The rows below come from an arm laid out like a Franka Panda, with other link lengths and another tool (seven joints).
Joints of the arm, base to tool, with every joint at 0 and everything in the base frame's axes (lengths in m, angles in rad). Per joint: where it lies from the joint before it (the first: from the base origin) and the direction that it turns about. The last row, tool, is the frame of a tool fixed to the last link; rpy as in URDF.
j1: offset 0.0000 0.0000 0.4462 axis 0 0 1
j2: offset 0.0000 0.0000 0.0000 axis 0 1 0
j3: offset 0.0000 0.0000 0.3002 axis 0 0 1
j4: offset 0.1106 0.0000 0.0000 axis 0 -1 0
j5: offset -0.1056 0.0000 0.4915 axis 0 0 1
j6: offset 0.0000 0.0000 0.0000 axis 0 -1 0
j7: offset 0.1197 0.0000 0.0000 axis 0 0 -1
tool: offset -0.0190 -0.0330 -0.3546 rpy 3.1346 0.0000 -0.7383
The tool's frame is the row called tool.
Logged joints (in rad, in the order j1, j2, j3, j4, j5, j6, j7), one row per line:
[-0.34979 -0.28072 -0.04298 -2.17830 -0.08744 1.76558 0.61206]
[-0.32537 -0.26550 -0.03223 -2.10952 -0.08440 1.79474 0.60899]
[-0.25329 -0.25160 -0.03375 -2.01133 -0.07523 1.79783 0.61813]
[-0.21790 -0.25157 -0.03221 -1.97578 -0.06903 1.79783 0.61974]
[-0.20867 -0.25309 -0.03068 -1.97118 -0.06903 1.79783 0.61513]
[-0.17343 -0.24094 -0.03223 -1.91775 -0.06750 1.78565 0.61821]
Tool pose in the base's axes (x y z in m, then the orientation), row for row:
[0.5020 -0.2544 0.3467 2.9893 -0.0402 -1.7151]
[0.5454 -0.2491 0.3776 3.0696 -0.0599 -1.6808]
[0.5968 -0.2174 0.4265 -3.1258 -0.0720 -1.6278]
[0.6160 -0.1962 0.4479 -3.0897 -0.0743 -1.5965]
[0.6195 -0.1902 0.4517 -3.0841 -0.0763 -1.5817]
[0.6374 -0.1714 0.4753 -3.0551 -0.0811 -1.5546]
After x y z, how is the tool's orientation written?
As angles about the fixed x, y, z axes (roll, pitch, yaw), in radians.
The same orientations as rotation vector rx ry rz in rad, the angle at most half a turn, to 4 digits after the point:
[1.9651 -2.2783 -0.1340]
[2.0317 -2.2734 -0.0208]
[2.1284 -2.2520 0.0944]
[2.1808 -2.2333 0.1390]
[2.1996 -2.2188 0.1477]
[-2.2359 2.1923 -0.1856]

